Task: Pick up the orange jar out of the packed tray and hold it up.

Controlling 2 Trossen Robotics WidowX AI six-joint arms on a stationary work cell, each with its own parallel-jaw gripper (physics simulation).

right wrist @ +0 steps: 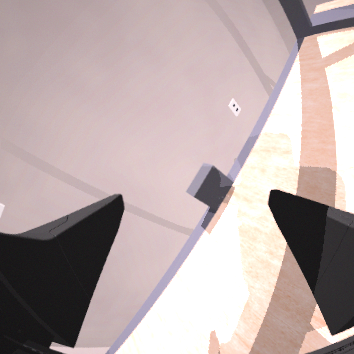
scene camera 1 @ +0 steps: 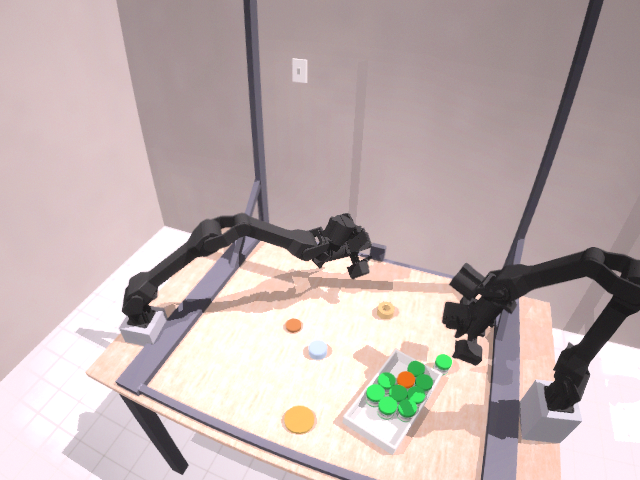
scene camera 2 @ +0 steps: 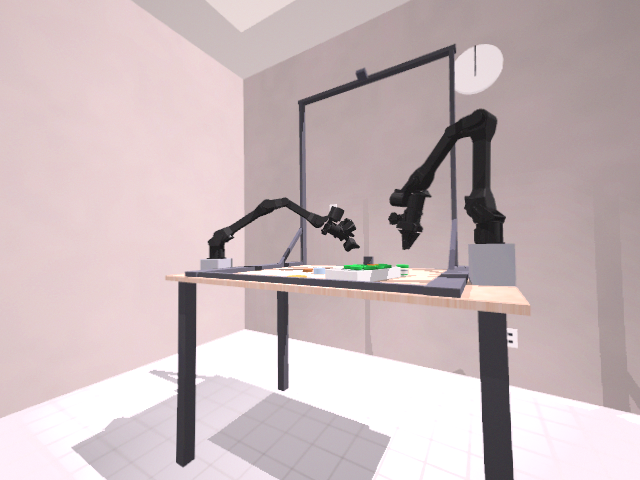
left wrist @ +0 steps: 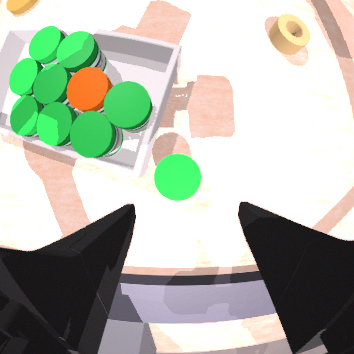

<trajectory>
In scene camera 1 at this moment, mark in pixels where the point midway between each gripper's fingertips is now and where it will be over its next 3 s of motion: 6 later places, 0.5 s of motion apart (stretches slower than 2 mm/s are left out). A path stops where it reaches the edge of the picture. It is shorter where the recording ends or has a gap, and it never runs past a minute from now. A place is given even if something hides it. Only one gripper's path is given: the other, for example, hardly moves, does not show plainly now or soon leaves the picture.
The left gripper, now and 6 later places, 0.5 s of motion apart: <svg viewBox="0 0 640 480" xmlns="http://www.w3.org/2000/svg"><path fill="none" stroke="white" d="M454 347L436 343L416 337L417 338L420 338L421 339L419 339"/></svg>
</trajectory>
